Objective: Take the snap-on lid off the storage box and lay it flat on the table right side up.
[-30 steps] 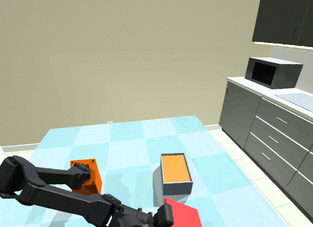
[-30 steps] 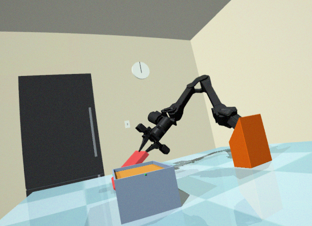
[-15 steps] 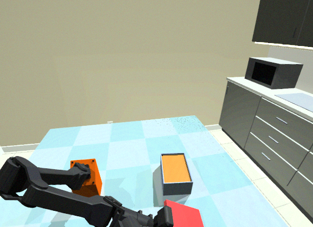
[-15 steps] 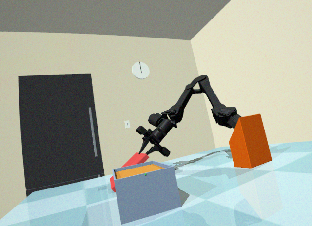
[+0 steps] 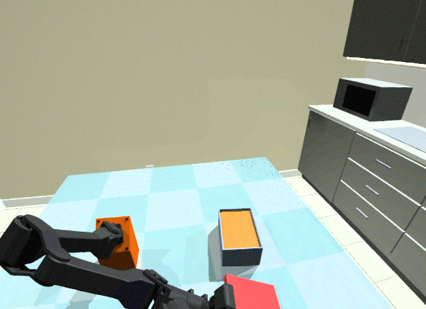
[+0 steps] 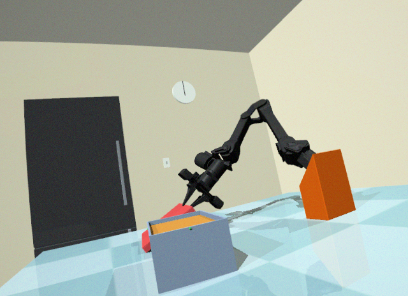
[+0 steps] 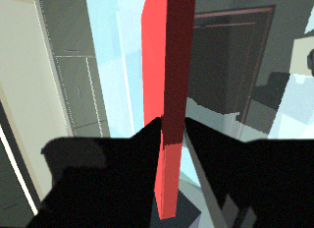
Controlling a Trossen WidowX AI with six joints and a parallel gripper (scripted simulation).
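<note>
My gripper tip is now 70 mm short of the red lid, 30 mm above it and 20 mm to the left of it. From my gripper tip the other things lie so: storage box: 290 mm to the left, 130 mm ahead, 40 mm below.
</note>
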